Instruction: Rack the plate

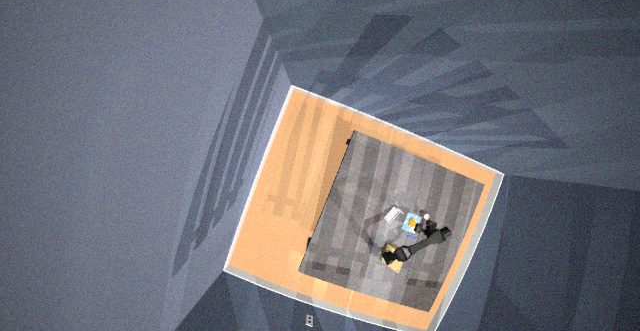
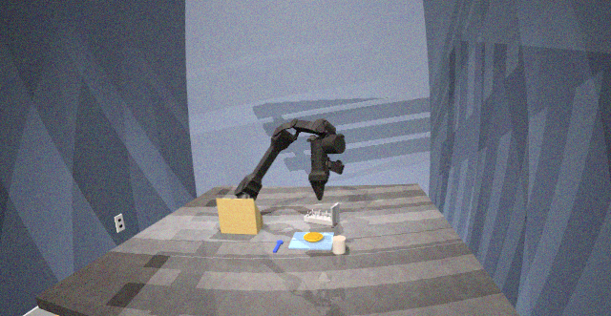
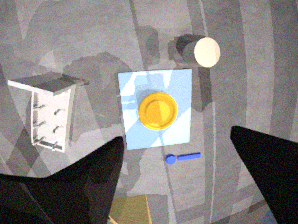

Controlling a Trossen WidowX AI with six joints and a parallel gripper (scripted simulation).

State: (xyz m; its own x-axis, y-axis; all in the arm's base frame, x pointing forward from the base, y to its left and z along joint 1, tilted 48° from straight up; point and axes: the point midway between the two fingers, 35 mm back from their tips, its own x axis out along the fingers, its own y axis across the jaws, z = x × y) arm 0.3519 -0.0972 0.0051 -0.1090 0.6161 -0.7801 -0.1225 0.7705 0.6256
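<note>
Right now the yellow plate is 15 cm below my gripper tip, 3 cm behind it and 1 cm to the right of it. Round my gripper tip: blue spoon: 16 cm below, 15 cm behind, 7 cm to the right; then dish rack: 19 cm to the left, 14 cm below, 3 cm behind; then white cup: 14 cm below, 8 cm to the right, 7 cm ahead.
</note>
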